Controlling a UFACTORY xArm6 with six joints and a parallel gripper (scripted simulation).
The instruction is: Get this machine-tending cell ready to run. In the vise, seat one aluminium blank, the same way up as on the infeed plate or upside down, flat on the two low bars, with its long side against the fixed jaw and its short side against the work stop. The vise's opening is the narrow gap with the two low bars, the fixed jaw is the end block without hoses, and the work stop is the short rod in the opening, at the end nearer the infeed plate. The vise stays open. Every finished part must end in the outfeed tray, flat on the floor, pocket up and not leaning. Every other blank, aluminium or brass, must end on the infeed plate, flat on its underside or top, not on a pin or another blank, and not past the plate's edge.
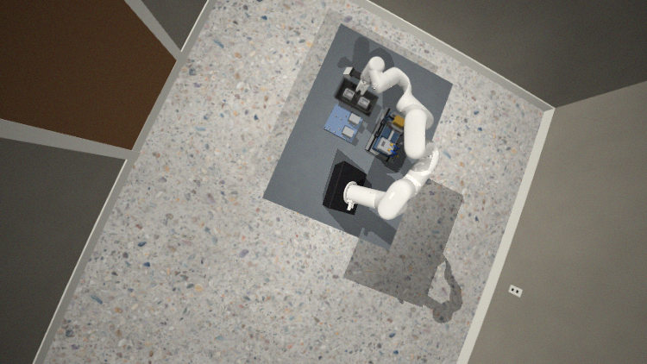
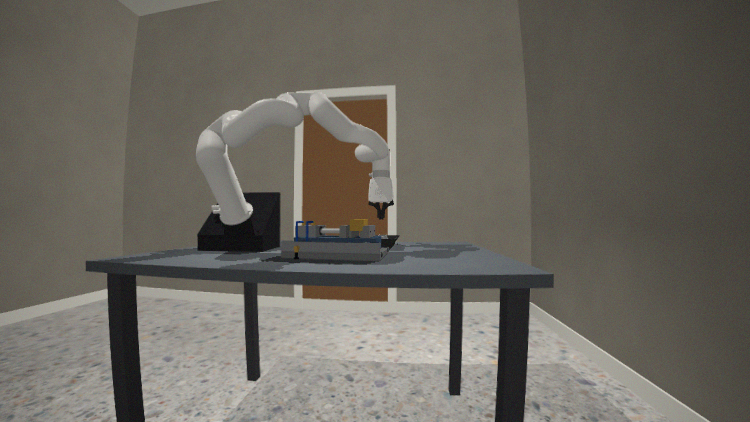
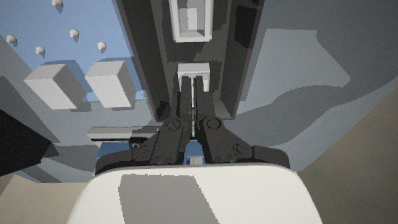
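The brass blank is 90 mm behind my hand, 280 mm to the right of it and 40 mm below it. Round my hand: vise: 160 mm behind, 270 mm to the right, 90 mm below.
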